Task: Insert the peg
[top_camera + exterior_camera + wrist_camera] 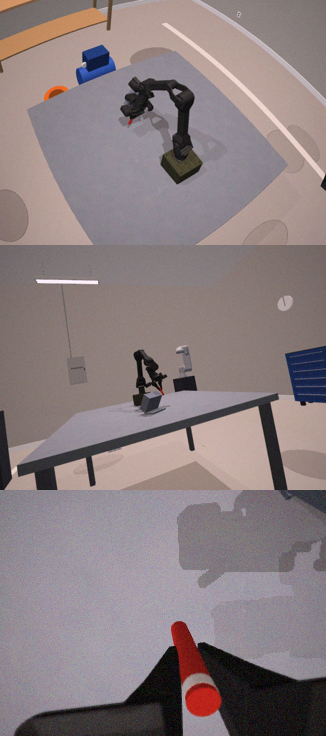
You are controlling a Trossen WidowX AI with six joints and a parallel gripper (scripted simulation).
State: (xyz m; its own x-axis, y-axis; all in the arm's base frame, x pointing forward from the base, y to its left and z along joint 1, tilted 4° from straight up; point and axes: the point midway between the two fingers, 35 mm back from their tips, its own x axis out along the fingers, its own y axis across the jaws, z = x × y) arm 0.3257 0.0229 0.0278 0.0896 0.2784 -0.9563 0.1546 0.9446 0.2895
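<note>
The grey sloped panel lies 13 cm ahead of my gripper tip, 16 cm to the right of it and 5 cm below it. The rest, counted from my gripper tip: peg: 2 cm above.
</note>
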